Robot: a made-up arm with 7 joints. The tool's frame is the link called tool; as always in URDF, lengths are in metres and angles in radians.
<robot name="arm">
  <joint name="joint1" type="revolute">
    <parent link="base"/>
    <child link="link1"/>
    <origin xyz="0 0 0.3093"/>
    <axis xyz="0 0 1"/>
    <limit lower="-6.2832" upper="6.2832"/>
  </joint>
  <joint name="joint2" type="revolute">
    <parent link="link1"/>
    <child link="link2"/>
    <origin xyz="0 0 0" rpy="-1.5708 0 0"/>
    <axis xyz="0 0 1"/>
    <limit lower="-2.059" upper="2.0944"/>
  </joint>
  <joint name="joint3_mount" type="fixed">
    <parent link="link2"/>
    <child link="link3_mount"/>
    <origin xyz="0 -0.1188 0"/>
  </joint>
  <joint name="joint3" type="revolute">
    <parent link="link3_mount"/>
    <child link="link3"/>
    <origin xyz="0 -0.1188 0" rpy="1.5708 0 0"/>
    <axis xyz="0 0 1"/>
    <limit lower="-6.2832" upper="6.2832"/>
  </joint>
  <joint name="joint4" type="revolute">
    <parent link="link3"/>
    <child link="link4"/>
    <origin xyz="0.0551 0 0" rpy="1.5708 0 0"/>
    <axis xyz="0 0 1"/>
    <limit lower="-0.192" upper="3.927"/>
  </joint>
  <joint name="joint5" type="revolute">
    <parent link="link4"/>
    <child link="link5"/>
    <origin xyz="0.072 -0.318 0" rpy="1.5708 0 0"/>
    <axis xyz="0 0 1"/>
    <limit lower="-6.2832" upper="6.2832"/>
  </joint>
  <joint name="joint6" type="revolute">
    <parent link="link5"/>
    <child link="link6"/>
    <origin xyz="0 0 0" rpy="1.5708 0 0"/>
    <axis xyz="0 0 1"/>
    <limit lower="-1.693" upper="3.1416"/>
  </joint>
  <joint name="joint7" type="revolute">
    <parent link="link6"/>
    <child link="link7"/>
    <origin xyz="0.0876 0.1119 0" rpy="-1.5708 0 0"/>
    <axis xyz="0 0 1"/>
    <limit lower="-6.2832" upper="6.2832"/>
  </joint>
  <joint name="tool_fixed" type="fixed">
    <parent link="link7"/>
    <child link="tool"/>
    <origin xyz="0 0 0"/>
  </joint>
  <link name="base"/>
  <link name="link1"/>
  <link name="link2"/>
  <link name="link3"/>
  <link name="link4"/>
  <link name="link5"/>
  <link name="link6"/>
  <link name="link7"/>
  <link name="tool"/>
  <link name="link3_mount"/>
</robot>
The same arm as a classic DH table. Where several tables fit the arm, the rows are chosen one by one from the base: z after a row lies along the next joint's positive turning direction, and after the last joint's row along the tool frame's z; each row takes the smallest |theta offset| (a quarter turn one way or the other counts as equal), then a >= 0, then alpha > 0; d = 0 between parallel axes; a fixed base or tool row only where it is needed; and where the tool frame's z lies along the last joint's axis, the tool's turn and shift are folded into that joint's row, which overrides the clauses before.
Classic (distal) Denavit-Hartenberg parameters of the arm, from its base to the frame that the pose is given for. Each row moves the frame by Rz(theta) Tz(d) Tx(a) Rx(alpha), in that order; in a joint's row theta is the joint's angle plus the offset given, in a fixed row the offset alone. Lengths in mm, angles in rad.
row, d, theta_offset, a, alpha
joint1, 309.3, 0.0000, 0.0, -1.5708
joint2, 0.0, 0.0000, 0.0, 1.5708
joint3, 237.6, 0.0000, 55.1, 1.5708
joint4, 0.0, 0.0000, 72.0, 1.5708
joint5, 318.0, 0.0000, 0.0, 1.5708
joint6, 0.0, 0.0000, 87.6, -1.5708
joint7, 111.9, 0.0000, 0.0, 0.0000
Joint limits (rad, base to tool): -6.2832..6.2832 -2.0590..2.0944 -6.2832..6.2832 -0.1920..3.9270 -6.2832..6.2832 -1.6930..3.1416 -6.2832..6.2832

